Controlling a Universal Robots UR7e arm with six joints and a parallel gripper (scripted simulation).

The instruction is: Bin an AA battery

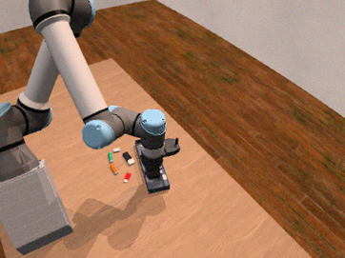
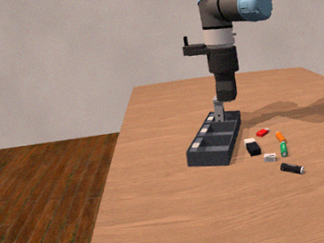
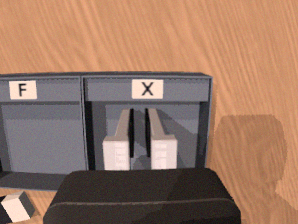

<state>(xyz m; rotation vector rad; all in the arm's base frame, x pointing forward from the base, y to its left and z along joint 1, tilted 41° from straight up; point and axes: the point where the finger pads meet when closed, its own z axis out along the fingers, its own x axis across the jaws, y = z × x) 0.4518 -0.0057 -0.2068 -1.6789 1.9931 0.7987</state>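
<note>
The dark three-compartment bin lies 8 cm to the left of my hand, 2 cm below it and 1 cm ahead of it. The rest, counted from my hand: black-and-white block 14 cm to the left, 6 cm behind, 3 cm below; then orange battery 14 cm behind, 12 cm to the left, 3 cm below; then red piece 10 cm behind, 6 cm to the left, 3 cm below.
</note>
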